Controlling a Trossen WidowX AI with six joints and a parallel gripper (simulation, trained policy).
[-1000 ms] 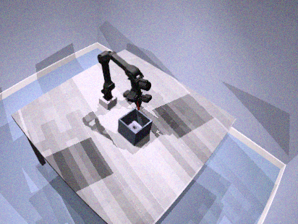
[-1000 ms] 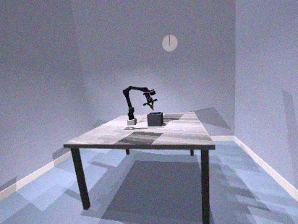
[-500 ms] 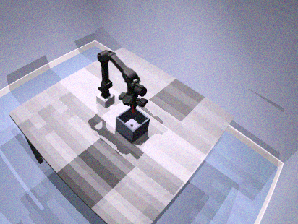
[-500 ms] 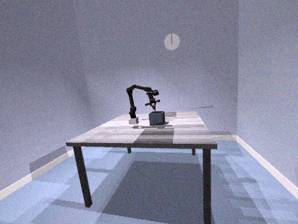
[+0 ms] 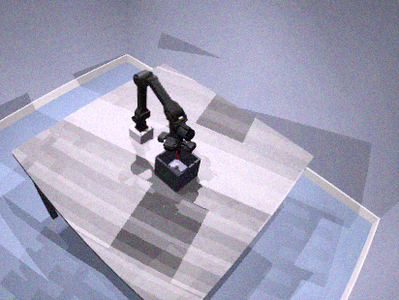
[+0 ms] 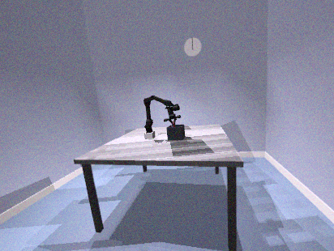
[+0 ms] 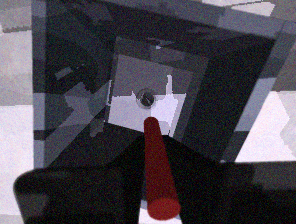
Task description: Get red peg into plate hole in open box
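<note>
My gripper tip is 2 cm below the red peg.
</note>
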